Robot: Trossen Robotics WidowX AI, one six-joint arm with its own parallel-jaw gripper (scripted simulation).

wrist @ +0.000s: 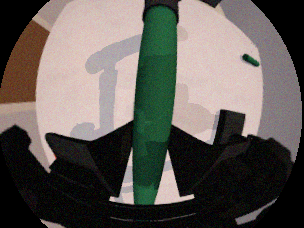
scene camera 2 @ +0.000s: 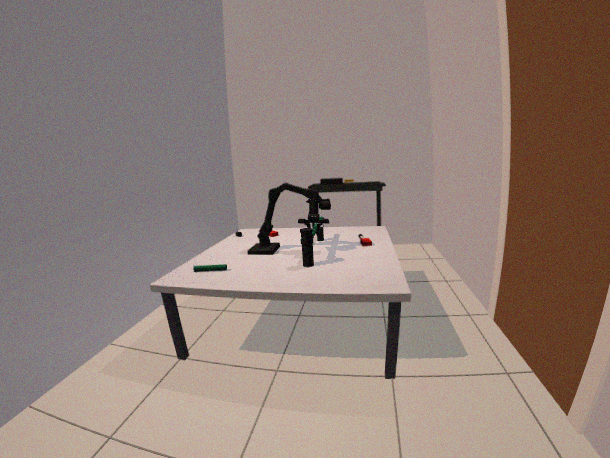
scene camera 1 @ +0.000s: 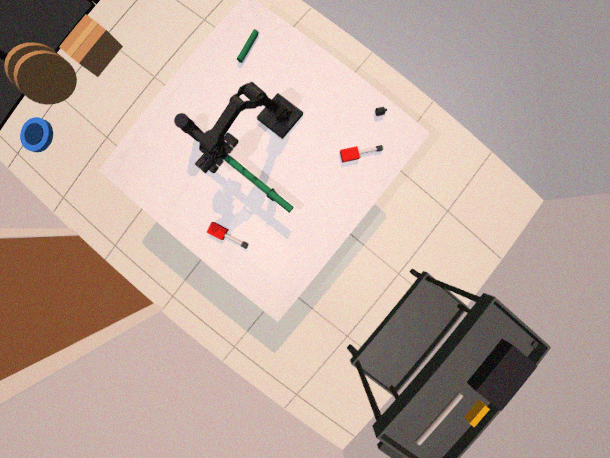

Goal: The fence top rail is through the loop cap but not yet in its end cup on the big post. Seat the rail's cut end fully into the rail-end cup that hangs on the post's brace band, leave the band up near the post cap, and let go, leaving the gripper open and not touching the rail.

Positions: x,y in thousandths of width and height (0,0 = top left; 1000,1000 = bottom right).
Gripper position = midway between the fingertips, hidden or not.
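A green top rail (wrist: 515,336) is carried by my gripper (wrist: 495,546).
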